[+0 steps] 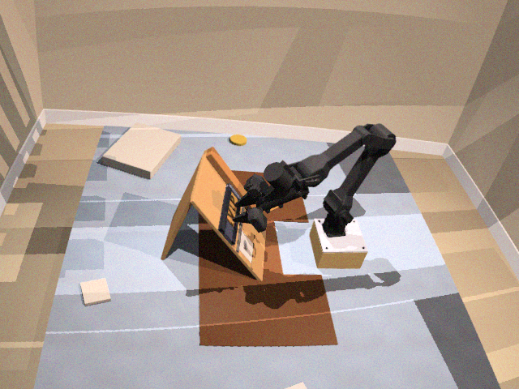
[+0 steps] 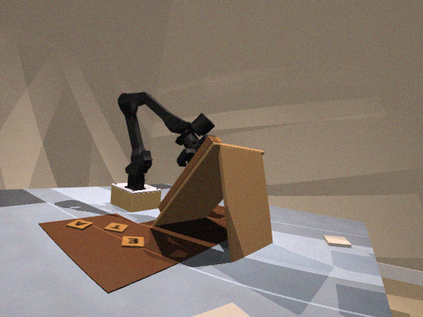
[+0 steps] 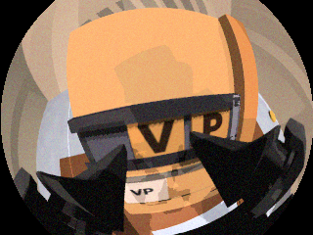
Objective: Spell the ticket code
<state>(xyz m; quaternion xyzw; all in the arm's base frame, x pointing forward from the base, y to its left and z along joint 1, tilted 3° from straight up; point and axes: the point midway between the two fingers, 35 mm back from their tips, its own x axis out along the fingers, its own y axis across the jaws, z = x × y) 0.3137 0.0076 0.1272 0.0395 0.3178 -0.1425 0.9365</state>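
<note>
The orange letter tile is 10 mm below my gripper tip and 10 mm ahead of it. Also, from my gripper tip: brown mat 170 mm below, 140 mm behind, 20 mm to the right; white ticket 90 mm below, 50 mm to the left, 40 mm behind; pale square 410 mm ahead, 170 mm below, 130 mm to the left.
</note>
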